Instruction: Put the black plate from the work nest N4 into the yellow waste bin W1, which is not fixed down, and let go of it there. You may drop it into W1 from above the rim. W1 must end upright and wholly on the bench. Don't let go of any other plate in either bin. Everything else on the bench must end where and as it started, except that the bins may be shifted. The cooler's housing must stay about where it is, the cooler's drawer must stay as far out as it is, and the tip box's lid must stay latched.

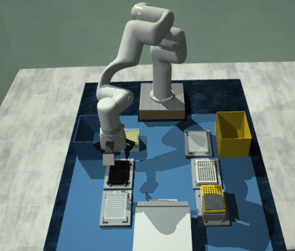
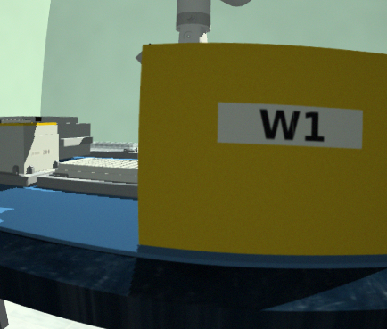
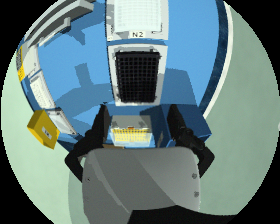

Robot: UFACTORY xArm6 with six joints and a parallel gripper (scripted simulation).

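Now: the black plate 110 mm below my hand. Round my hand: blue bin (160 mm behind, 150 mm to the right, 90 mm below); clear plate (170 mm ahead, 20 mm to the left, 110 mm below); grey work nest (120 mm below).
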